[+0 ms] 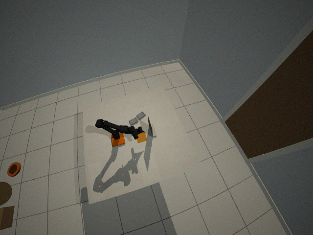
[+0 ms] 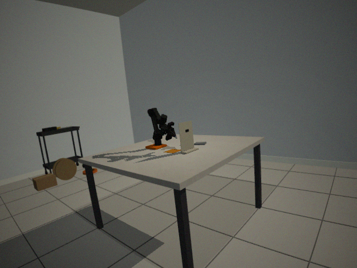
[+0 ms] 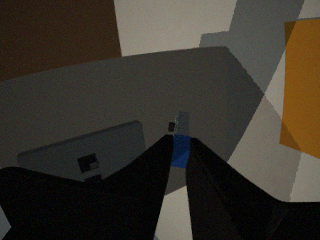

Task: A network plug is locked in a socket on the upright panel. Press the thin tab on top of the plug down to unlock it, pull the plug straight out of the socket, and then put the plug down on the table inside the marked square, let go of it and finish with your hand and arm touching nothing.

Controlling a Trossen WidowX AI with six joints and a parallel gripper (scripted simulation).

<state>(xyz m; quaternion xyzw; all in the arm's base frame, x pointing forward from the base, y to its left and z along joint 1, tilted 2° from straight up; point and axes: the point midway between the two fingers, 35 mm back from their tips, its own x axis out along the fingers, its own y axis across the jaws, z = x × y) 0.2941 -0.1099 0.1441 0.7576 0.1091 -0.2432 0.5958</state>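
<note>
Right now the orange marked square is 130 mm below my gripper tip and 50 mm behind it. From my gripper tip the other things lie so: blue network plug: 10 mm ahead; then upright panel: 100 mm ahead, 30 mm to the left, 20 mm below.
</note>
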